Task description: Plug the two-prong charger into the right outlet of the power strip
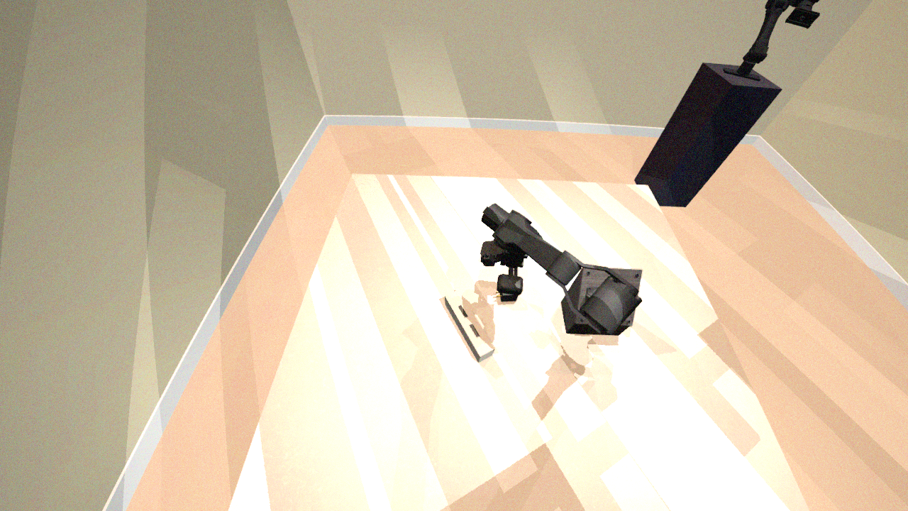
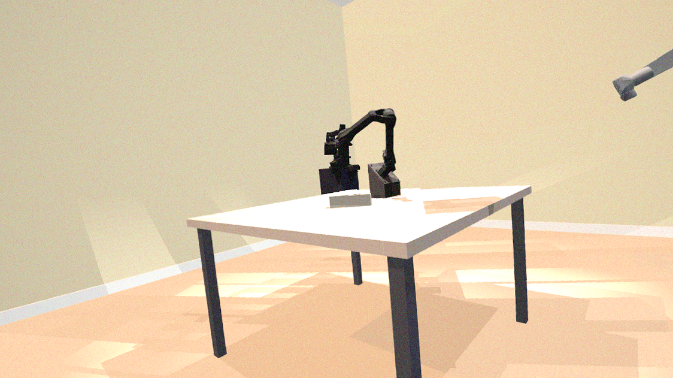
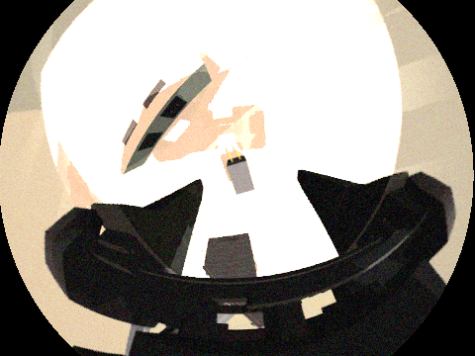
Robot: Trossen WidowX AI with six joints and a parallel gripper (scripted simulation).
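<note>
Right now my gripper tip is 10 mm past the two-prong charger, 10 mm to the right of it and 80 mm above it.
</note>
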